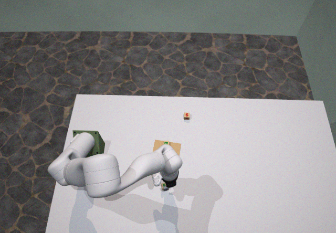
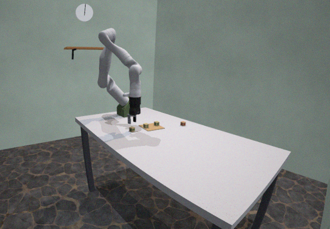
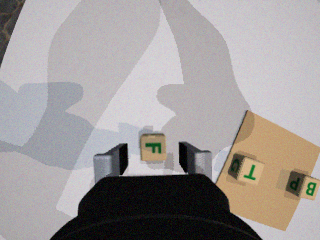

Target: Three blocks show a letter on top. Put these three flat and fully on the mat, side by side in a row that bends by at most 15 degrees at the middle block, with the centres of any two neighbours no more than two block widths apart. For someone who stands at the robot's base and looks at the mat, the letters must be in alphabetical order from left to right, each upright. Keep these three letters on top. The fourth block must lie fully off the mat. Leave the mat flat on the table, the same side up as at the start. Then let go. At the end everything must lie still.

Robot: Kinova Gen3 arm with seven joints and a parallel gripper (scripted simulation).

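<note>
The F block lies 60 mm below my hand. Round my hand: tan mat: 170 mm to the left, 80 mm below, 20 mm behind; then 6 block: 400 mm to the left, 60 mm below, 60 mm ahead; then B block: 220 mm to the left, 60 mm below, 30 mm behind.
</note>
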